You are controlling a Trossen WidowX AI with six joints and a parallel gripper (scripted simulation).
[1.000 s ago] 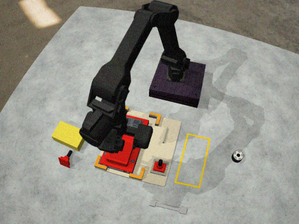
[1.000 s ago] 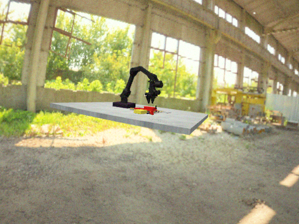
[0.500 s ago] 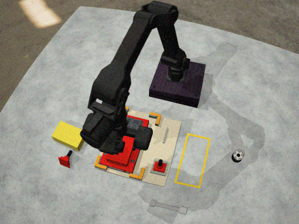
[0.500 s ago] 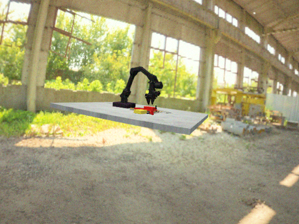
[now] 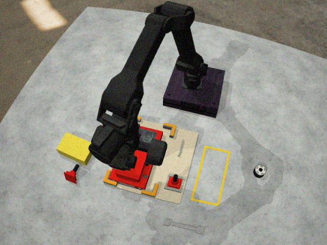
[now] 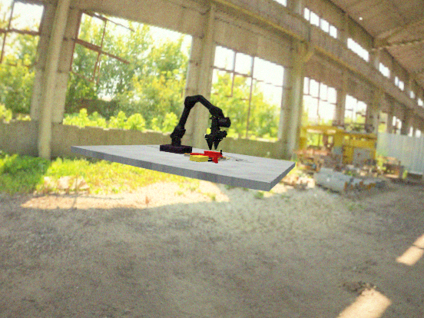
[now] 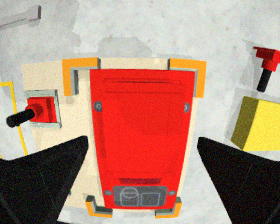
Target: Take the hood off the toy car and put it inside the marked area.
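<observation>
Right now the flat red hood is 20 mm below my gripper tip. From my gripper tip the other things lie so: yellow block 30 mm behind, 190 mm to the right, 50 mm below.
</observation>
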